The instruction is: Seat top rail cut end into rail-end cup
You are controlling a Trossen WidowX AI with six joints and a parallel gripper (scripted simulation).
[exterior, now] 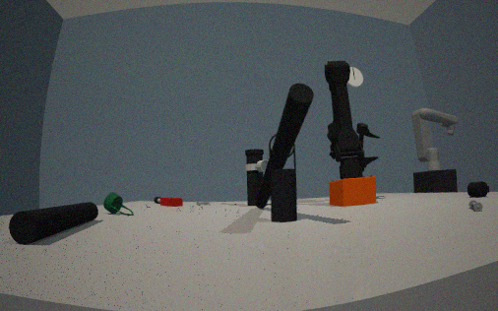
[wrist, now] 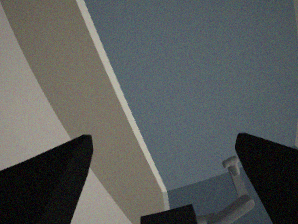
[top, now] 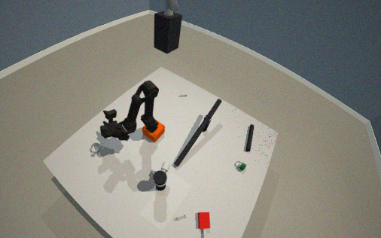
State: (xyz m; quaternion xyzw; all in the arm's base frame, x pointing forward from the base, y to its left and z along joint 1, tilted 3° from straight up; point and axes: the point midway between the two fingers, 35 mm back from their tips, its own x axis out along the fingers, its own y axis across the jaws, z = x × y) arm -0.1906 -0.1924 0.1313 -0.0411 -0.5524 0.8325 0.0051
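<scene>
Now: the pale brace band 50 cm ahead of my gripper tip, 6 cm below it and 1 cm to the right of it. The rest, counted from my gripper tip: green fitting 85 cm ahead, 38 cm to the left, 19 cm below; black tube 83 cm ahead, 64 cm to the left, 18 cm below.
</scene>
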